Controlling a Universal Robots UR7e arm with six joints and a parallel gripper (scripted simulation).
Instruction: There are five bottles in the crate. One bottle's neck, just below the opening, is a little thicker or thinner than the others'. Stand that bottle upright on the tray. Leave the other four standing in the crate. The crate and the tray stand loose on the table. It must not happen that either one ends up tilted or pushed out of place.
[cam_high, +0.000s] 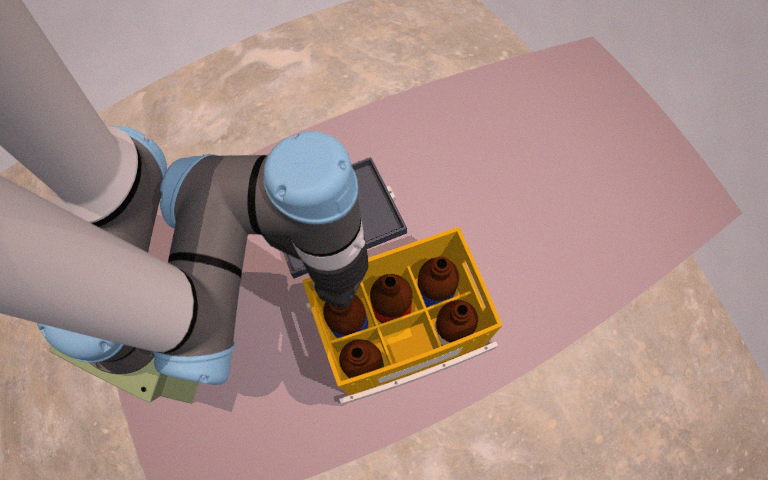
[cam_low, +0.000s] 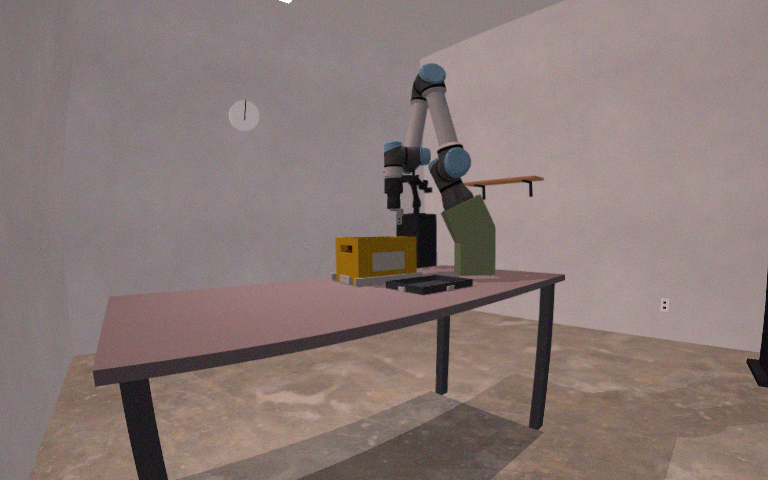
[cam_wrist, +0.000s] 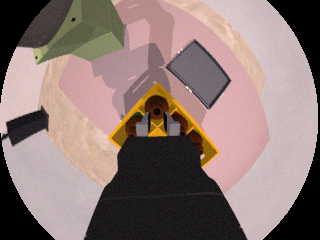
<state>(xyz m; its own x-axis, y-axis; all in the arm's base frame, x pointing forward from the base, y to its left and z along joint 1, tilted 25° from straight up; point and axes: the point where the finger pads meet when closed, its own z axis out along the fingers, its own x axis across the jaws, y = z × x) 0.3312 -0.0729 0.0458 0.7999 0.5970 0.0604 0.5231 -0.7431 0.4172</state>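
Right now my hand is 80 mm short of the crate, 60 mm to the left of it and 160 mm above it. Round my hand: glass bottle 160 mm ahead, 120 mm to the right, 160 mm below; then dark tray 90 mm ahead, 220 mm to the left, 230 mm below.
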